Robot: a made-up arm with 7 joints. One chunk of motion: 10 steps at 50 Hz.
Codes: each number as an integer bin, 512 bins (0 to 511) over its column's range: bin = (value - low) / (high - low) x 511, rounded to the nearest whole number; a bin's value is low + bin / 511 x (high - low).
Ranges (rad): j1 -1.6..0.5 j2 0..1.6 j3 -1.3..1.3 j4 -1.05..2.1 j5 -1.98..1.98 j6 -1.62..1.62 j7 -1.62..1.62
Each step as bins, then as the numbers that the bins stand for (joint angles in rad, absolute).
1 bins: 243 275 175 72 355 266 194
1 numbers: -0.6014 0.8611 -0.4096 -0.6062 0.7711 0.0666 -0.3899
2 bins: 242 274 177 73 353 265 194
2 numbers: -0.6055 0.8579 -0.3994 -0.6000 0.7556 0.0602 -0.3899
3 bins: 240 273 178 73 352 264 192
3 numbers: -0.6137 0.8548 -0.3943 -0.6000 0.7478 0.0539 -0.4026
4 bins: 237 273 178 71 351 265 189
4 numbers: -0.6260 0.8548 -0.3943 -0.6123 0.7401 0.0602 -0.4216
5 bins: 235 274 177 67 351 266 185
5 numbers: -0.6342 0.8579 -0.3994 -0.6370 0.7401 0.0666 -0.4470
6 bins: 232 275 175 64 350 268 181
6 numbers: -0.6466 0.8611 -0.4096 -0.6555 0.7323 0.0793 -0.4724
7 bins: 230 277 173 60 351 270 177
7 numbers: -0.6548 0.8673 -0.4198 -0.6801 0.7401 0.0919 -0.4977
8 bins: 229 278 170 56 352 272 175
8 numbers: -0.6589 0.8705 -0.4350 -0.7048 0.7478 0.1046 -0.5104
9 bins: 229 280 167 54 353 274 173
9 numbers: -0.6589 0.8767 -0.4503 -0.7171 0.7556 0.1173 -0.5231
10 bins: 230 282 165 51 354 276 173
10 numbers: -0.6548 0.8830 -0.4605 -0.7356 0.7633 0.1300 -0.5231
